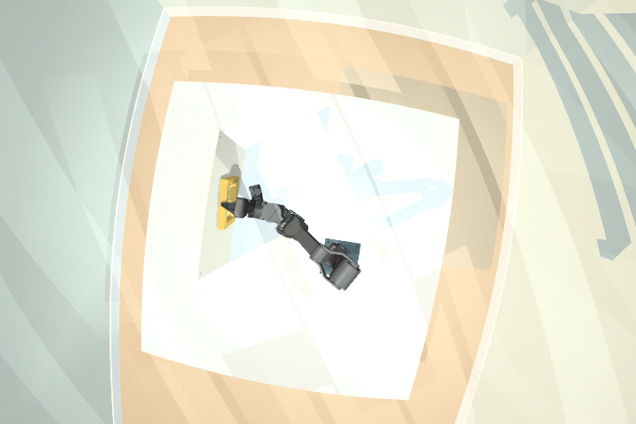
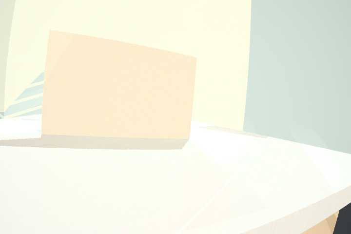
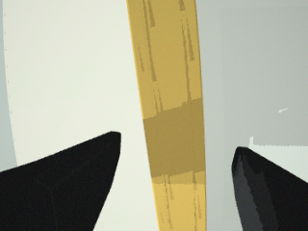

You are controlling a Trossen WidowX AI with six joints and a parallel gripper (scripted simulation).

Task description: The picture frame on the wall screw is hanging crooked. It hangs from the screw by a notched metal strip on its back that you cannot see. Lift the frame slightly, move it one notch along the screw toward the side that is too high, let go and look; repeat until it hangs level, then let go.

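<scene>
Right now my gripper tip is 1 cm short of the picture frame, 1 cm to the left of it and 5 cm above it. Round my gripper tip: grey wall panel 2 cm ahead, 1 cm to the left, 6 cm below.
</scene>
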